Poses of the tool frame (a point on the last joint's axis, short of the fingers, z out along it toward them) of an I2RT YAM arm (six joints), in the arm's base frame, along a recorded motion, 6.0 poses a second.
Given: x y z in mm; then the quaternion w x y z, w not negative.
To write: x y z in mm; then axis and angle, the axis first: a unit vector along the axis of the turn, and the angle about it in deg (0 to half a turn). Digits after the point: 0 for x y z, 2 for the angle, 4 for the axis.
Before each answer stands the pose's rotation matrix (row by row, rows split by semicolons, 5 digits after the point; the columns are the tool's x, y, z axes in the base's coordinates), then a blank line. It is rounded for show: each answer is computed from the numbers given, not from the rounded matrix.
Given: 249, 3, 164, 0.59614, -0.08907, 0.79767, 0.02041
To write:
-0.27337 -0.16643 0.94740; -0.11776 0.98330 0.13876; -0.95467 -0.07363 -0.28841

249, 3, 164, -0.1109, 0.9935, 0.0254, 106.81
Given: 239, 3, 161, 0.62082, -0.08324, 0.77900, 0.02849
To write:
-0.21531 -0.16506 0.96250; -0.09431 0.98452 0.14774; -0.97198 -0.05897 -0.22754

239, 3, 161, -0.1062, 0.9937, 0.0363, 103.25
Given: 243, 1, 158, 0.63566, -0.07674, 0.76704, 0.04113
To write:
-0.18009 -0.17002 0.96885; -0.06544 0.98484 0.16066; -0.98147 -0.03446 -0.18849

243, 1, 158, -0.0994, 0.9936, 0.0533, 101.06
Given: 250, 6, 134, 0.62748, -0.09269, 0.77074, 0.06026
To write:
-0.19535 -0.21850 0.95608; -0.06726 0.97555 0.20921; -0.97842 -0.02343 -0.20527

250, 6, 134, -0.1190, 0.9899, 0.0774, 102.27
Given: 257, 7, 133, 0.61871, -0.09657, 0.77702, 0.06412
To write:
-0.21574 -0.22942 0.94912; -0.07073 0.97313 0.21914; -0.97388 -0.01985 -0.22617

257, 7, 133, -0.1229, 0.9891, 0.0816, 103.56
